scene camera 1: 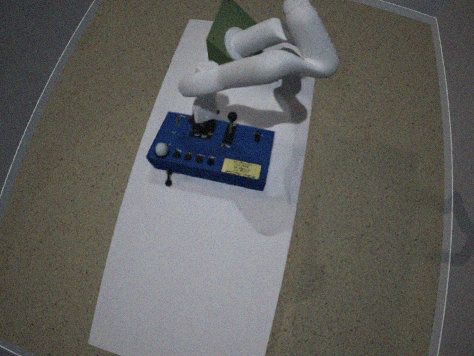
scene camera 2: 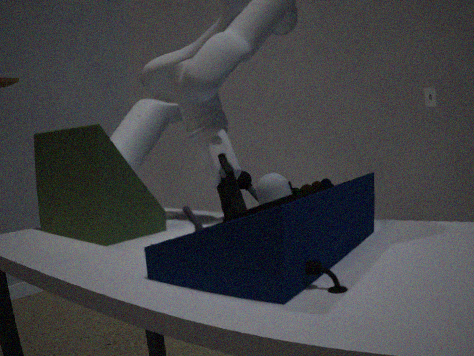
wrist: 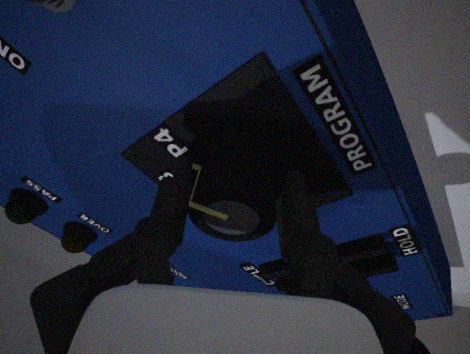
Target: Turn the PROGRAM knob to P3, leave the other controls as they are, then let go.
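Note:
The PROGRAM knob (wrist: pixel 231 220) is black and round with a yellow pointer line. It stands on a dark square plate (wrist: pixel 257 67) on the blue control panel (scene camera 1: pixel 245 152) (scene camera 2: pixel 215 257) (wrist: pixel 115 60). My gripper (scene camera 1: pixel 202 128) (scene camera 2: pixel 233 207) (wrist: pixel 237 180) is shut on the knob, one finger on each side. In the wrist view the pointer line runs left across the cap and down its side, toward the plate's label edge. The P4 label (wrist: pixel 171 143) is readable; the label beside it is mostly hidden behind the left finger, so the exact setting is unclear.
Near the gripper are a black ball-topped lever (scene camera 1: pixel 232 116) (scene camera 2: pixel 244 180), the CYCLE/HOLD control (wrist: pixel 370 255) and a white dome (scene camera 1: pixel 161 149) (scene camera 2: pixel 273 188). Several small buttons line the panel's front. A hooked black part (scene camera 1: pixel 168 181) (scene camera 2: pixel 336 287) projects beyond the panel. A green block (scene camera 1: pixel 218 42) (scene camera 2: pixel 90 185) stands behind.

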